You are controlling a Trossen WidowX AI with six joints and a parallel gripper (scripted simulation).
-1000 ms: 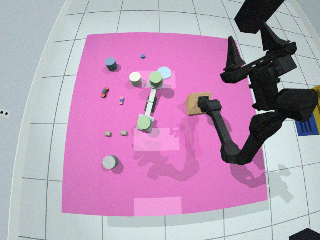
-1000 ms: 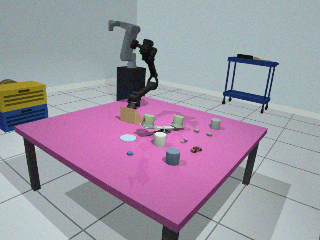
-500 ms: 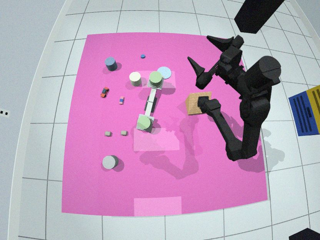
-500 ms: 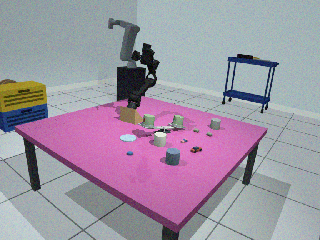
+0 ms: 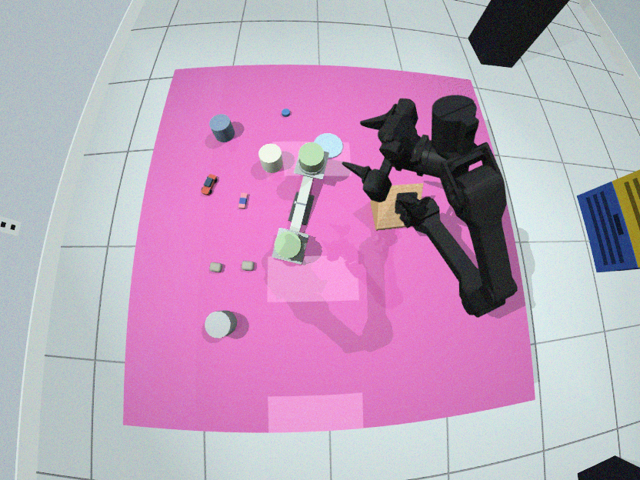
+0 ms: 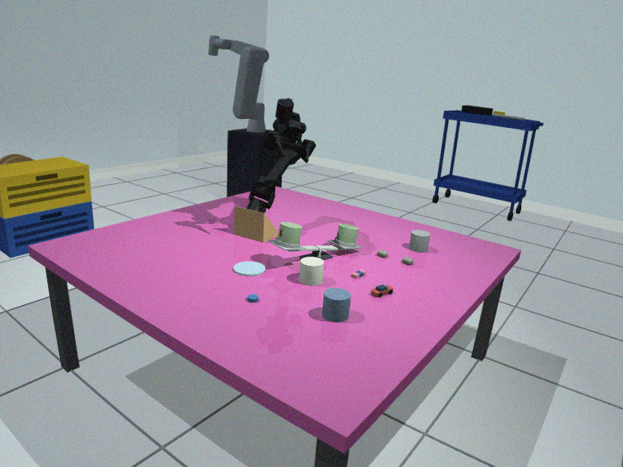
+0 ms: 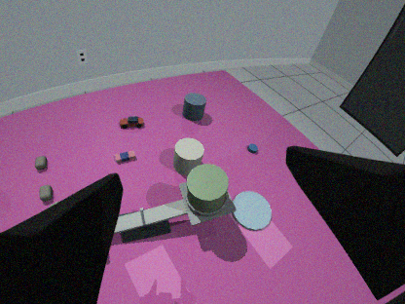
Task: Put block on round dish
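Right now the pale teal block is 28 cm below my gripper tip, 15 cm ahead of it and 13 cm to the left of it. The rest, counted from my gripper tip: cream cylinder: 29 cm below, 19 cm ahead, 18 cm to the right; then balance: 29 cm below, 11 cm ahead; then pale blue round dish: 32 cm below, 22 cm to the right, 1 cm behind.
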